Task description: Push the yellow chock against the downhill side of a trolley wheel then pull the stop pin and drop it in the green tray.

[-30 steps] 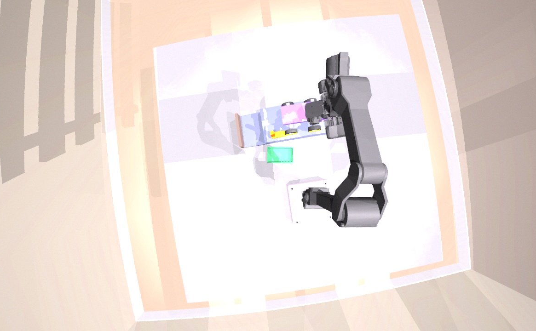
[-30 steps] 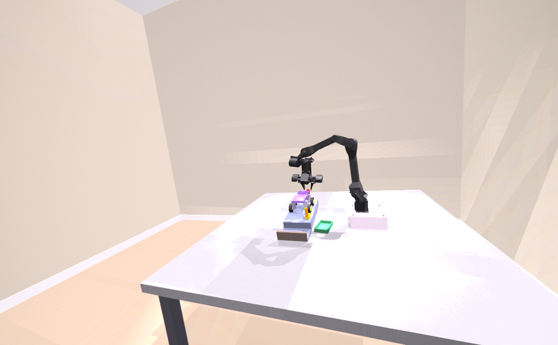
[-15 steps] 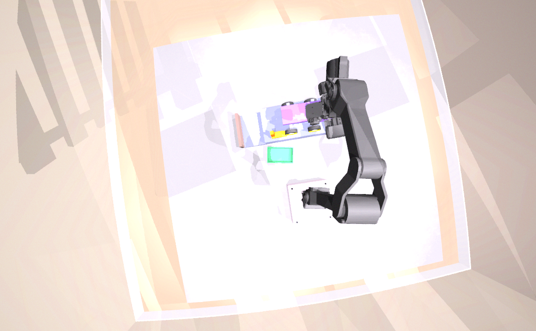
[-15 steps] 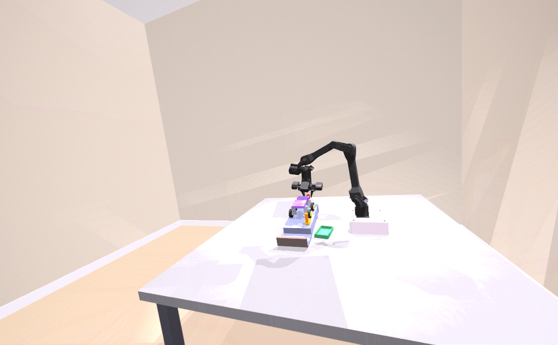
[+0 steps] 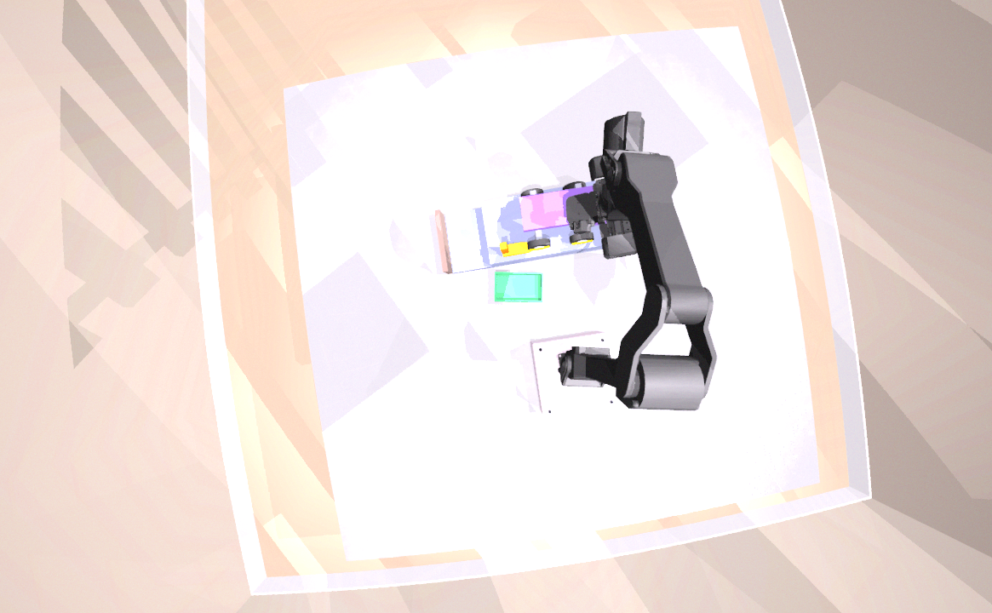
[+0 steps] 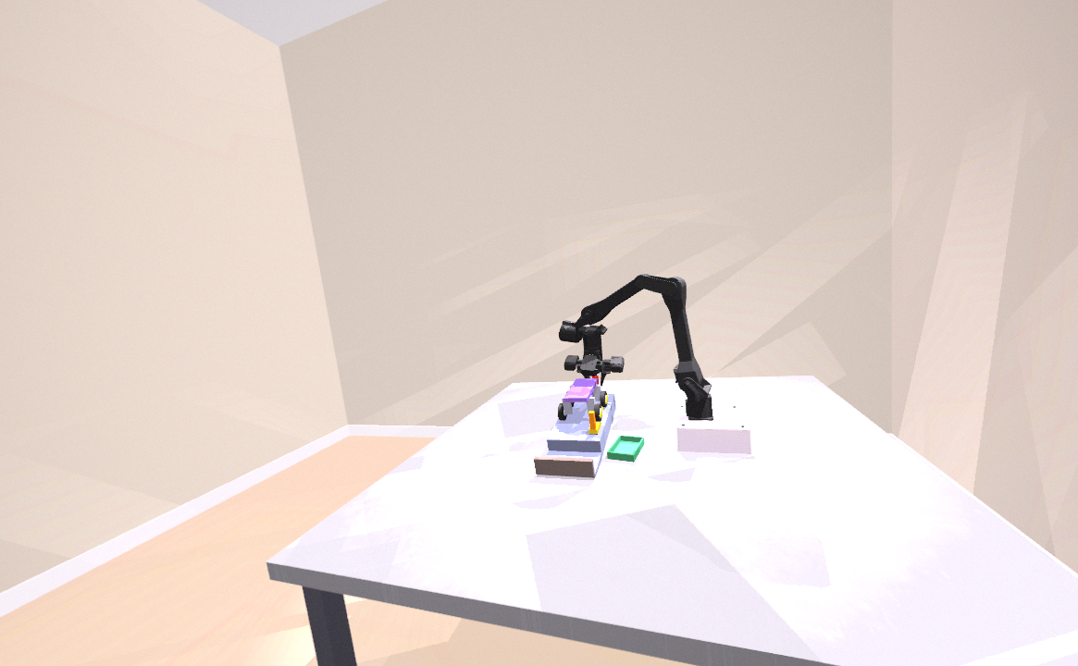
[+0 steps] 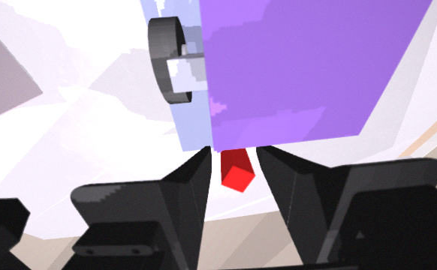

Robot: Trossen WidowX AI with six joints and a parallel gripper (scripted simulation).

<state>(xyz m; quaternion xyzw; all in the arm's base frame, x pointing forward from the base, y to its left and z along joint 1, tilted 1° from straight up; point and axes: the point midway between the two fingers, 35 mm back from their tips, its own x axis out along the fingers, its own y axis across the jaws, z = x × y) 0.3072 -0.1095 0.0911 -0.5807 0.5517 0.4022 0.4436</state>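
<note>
The yellow chock lies 210 mm to the left of my gripper tip, 50 mm below it and 30 mm behind it. Round my gripper tip: purple trolley 100 mm to the left, 20 mm below, 20 mm ahead; red-headed stop pin right at my gripper tip; green tray 210 mm to the left, 140 mm below, 110 mm behind.
</note>
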